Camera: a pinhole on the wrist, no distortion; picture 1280 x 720 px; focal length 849.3 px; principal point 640.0 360.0 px. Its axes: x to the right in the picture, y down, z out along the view. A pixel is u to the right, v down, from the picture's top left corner.
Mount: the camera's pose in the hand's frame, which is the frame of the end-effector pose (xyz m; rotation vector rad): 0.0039 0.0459 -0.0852 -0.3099 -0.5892 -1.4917
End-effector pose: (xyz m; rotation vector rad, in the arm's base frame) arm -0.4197 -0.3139 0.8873 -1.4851 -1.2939 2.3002
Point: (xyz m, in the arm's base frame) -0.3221 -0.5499 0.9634
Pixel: outside the picture
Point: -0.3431 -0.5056 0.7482
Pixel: 229 324
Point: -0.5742 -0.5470 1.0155
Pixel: outside the picture
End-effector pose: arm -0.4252 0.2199 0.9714 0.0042 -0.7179 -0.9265
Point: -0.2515 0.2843 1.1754
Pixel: outside the picture
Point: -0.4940 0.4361 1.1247
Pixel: 906 238
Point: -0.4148 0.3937 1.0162
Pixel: 739 72
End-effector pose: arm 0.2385 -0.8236 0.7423 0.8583 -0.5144 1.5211
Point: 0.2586 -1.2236 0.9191
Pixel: 1128 281
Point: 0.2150 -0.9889 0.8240
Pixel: 1119 339
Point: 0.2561 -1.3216 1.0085
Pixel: 1089 340
